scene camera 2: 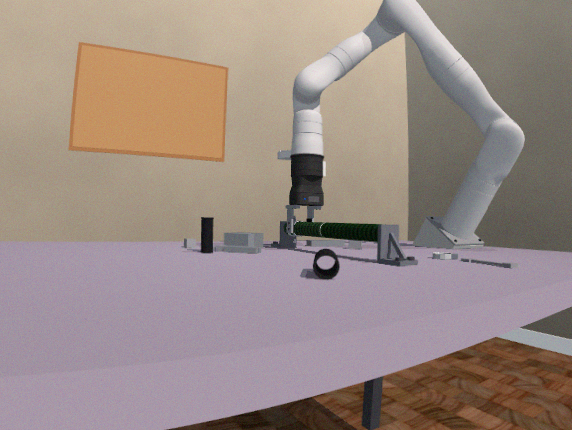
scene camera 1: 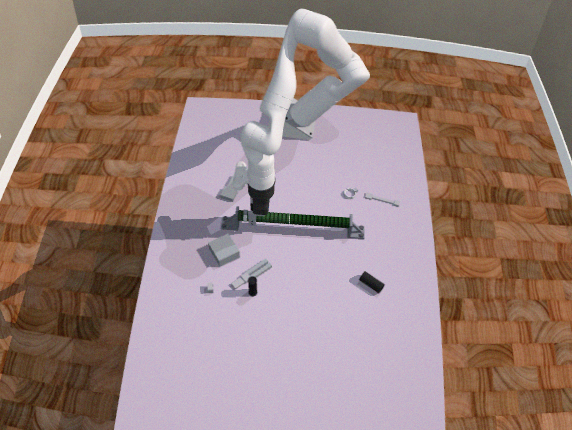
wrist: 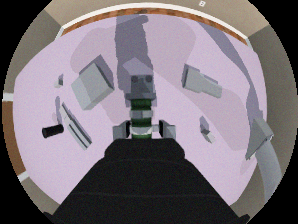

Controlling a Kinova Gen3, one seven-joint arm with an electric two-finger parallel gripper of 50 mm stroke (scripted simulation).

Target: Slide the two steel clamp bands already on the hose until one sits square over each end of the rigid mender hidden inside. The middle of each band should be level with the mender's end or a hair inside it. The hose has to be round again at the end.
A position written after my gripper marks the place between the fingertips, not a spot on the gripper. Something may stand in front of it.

Note:
I see my gripper (scene camera 2: pixel 300 232) and a grey block (wrist: pixel 91 87).
My gripper shows as well in the wrist view (wrist: pixel 144 126).

